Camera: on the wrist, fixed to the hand. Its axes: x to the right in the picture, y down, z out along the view.
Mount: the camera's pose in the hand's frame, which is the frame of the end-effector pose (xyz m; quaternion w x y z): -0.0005 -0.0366 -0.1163 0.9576 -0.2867 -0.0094 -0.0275
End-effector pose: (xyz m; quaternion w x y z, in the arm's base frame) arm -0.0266 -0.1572 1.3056 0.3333 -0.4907 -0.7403 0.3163
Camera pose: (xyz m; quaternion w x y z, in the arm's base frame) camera 0.0482 -0.1529 1.4018 0.1802 -0.5421 -0.8162 0.0861
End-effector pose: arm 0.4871 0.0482 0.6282 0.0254 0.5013 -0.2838 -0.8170
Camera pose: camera 0.5932 0.0280 0.5716 0.1429 0.4729 -0.0240 -0.8691
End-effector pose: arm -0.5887 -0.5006 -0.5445 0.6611 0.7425 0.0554 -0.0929
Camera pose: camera -0.5892 -0.3808 -0.5673 0.8439 0.5191 0.0939 -0.0982
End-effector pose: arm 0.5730 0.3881 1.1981 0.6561 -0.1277 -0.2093 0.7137
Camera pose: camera 0.6585 0.4047 1.1128 0.6093 -0.2979 -0.4147 0.6066
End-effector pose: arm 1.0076 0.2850 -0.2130 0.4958 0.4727 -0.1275 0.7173
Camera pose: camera 0.9739 0.3779 -0.2844 0.6288 0.3207 -0.3194 0.6322
